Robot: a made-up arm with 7 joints.
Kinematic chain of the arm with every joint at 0, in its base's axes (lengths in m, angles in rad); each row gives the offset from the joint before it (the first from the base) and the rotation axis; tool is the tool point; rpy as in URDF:
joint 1: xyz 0 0 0.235 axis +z
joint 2: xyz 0 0 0 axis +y
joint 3: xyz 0 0 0.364 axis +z
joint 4: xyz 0.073 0 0 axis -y
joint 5: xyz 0.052 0 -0.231 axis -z
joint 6: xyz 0 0 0 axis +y
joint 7: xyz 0.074 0 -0.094 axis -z
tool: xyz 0 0 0 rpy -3.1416 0 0
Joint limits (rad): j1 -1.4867..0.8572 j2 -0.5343..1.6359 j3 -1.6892..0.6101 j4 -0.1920..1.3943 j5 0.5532..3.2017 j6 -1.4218..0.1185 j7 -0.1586..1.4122
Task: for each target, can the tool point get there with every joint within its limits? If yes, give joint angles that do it. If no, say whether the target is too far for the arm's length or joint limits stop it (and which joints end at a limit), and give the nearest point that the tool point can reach.
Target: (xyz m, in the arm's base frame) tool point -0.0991 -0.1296 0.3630
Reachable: yes | joints -1.1299 -0.3319 -0.7233 0.5552 2.8174 -0.4471 0.6337
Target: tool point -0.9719 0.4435 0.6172
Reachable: no: too far | nearest point -0.4532 0.2068 0.5523 | short by 0.574 m
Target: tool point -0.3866 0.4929 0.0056
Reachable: no: joint limits stop it (at a limit: joint 1, joint 2, joint 3, joint 5, joint 6) | nearest point -0.0354 0.2887 -0.0805 | short by 0.415 m
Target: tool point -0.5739 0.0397 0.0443
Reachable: no: joint limits stop it (at a limit: joint 1, joint 2, joint 5, joint 6) | nearest point -0.3116 -0.1592 0.1145 | short by 0.337 m
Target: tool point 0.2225 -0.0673 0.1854
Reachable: yes | joints -0.1938 1.0448 0.1101 0.6861 2.7823 -1.1796 0.5550
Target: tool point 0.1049 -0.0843 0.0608
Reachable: yes | joints -0.1168 1.3969 0.0257 -0.0607 0.7544 -0.5335 0.7839
